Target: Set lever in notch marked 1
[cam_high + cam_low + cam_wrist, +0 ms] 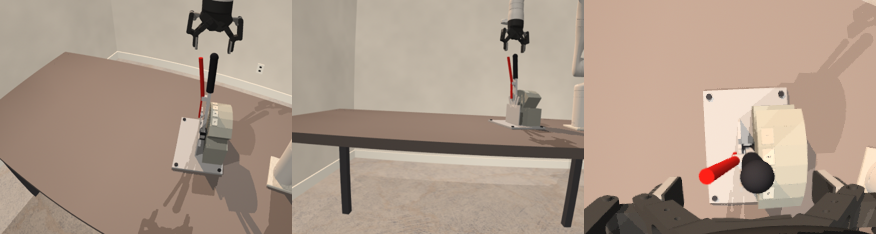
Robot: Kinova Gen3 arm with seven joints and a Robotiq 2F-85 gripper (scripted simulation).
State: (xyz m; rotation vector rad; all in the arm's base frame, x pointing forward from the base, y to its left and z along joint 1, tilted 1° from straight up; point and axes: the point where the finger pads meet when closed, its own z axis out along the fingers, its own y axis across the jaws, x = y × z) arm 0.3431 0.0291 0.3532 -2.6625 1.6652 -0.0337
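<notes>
My gripper is now 16 cm above the red bar, 2 cm to the right of it and 1 cm short of it.
</notes>
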